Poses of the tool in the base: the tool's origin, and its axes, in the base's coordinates. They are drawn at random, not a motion.
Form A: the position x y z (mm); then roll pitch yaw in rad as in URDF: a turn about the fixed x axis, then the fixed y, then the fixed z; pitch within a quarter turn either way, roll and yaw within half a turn.
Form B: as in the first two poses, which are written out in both.
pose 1, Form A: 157 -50 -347 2.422 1.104 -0.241
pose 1, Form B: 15.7 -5.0 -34.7 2.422 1.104 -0.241
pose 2, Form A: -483 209 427 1.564 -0.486 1.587
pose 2, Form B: -48.3 20.9 42.7 1.564 -0.486 1.587
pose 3, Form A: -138 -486 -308 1.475 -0.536 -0.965
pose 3, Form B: -13.8 -48.6 -30.8 1.475 -0.536 -0.965
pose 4, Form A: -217 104 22 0.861 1.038 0.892
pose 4, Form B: -21.7 10.4 2.2 0.861 1.038 0.892
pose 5, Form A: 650 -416 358 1.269 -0.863 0.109
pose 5, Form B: 65.0 -41.6 35.8 1.269 -0.863 0.109
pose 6, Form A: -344 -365 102 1.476 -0.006 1.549
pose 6, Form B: -34.4 -36.5 10.2 1.476 -0.006 1.549
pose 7, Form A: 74 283 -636 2.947 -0.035 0.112
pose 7, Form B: 7.4 28.3 -63.6 2.947 -0.035 0.112
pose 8, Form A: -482 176 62 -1.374 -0.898 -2.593
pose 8, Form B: -48.2 17.6 6.2 -1.374 -0.898 -2.593
